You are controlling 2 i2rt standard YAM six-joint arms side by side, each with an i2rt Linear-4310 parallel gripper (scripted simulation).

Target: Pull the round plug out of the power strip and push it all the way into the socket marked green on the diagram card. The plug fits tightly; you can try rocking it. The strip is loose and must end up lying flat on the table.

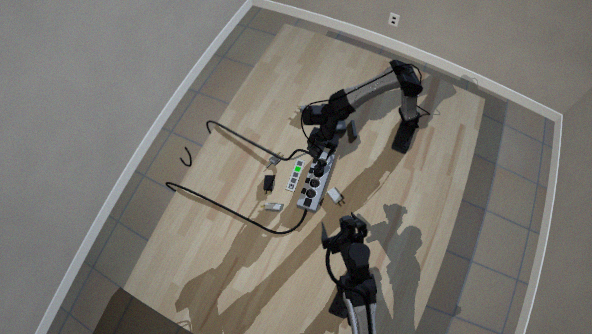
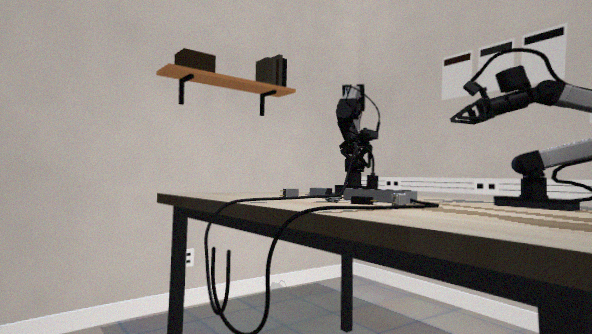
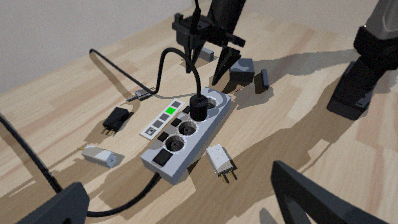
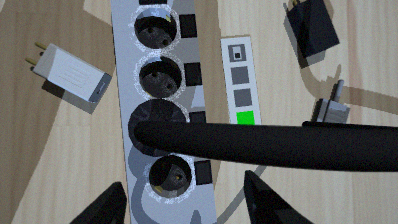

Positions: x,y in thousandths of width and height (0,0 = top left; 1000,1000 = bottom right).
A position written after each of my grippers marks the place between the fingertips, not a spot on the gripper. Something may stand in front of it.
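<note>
My left gripper (image 2: 766,355) and (image 3: 454,801). My right gripper (image 2: 614,499), (image 3: 504,355) and (image 4: 464,824). Black round plug (image 4: 401,489). Grey plug (image 4: 833,498). Diagram card (image 4: 597,257).
</note>
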